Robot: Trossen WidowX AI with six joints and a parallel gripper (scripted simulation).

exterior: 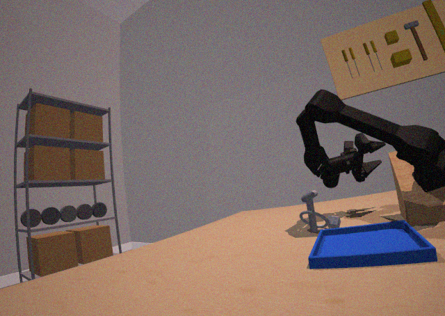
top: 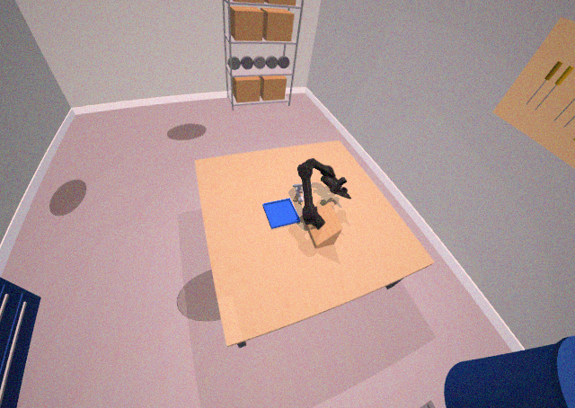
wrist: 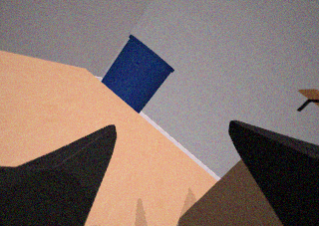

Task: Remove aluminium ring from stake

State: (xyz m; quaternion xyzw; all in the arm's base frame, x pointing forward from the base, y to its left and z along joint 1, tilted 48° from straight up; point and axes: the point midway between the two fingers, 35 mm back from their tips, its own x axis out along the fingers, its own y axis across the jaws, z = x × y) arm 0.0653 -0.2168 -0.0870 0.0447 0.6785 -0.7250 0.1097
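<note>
Right now my gripper tip is 250 mm short of the aluminium ring, 180 mm to the right of it and 160 mm above it. Also, from my gripper tip: blue tray: 160 mm ahead, 370 mm to the left, 180 mm below.
</note>
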